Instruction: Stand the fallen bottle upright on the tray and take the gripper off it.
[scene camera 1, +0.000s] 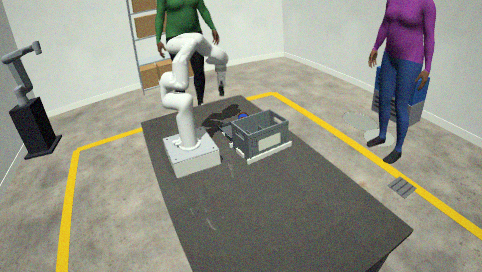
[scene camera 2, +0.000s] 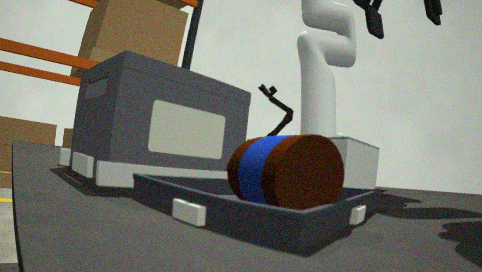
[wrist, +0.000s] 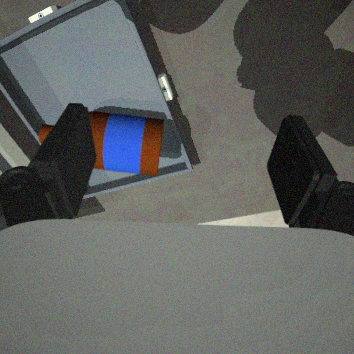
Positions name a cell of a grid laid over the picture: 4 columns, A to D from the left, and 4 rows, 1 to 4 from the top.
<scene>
In view: the gripper (wrist: C2) and a brown bottle (scene camera 2: C3).
</scene>
